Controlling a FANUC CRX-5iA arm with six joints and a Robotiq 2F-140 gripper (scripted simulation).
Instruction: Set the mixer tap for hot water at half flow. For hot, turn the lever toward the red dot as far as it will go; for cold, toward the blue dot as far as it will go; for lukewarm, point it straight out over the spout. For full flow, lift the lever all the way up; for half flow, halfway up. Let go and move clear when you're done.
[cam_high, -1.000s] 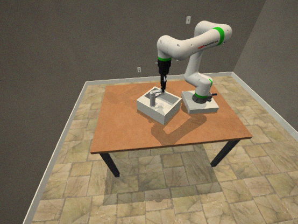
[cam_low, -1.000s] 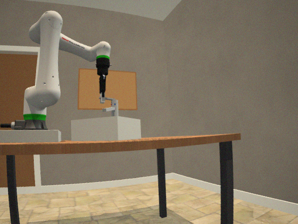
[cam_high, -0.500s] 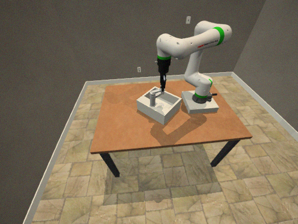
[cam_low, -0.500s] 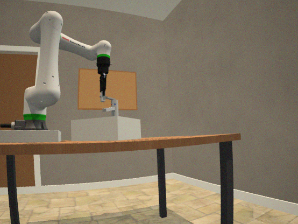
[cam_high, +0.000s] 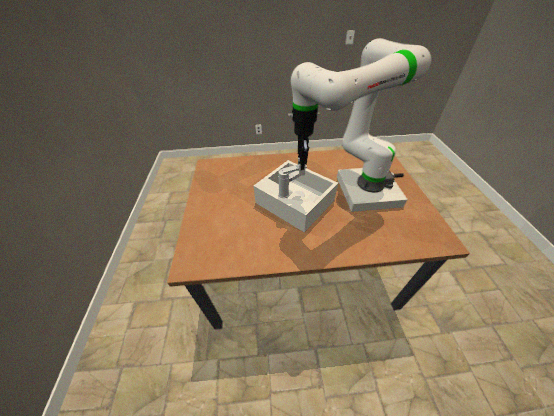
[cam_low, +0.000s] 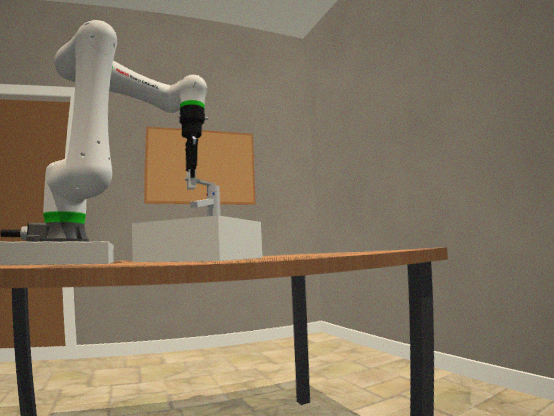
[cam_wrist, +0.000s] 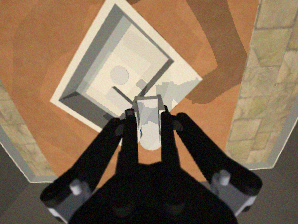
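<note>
Right now the lever is 3 cm ahead of my hand and 1 cm below it. Also, from my hand: white sink block 1 cm behind, 8 cm to the right, 25 cm below; mixer tap 6 cm ahead, 1 cm to the right, 6 cm below.
</note>
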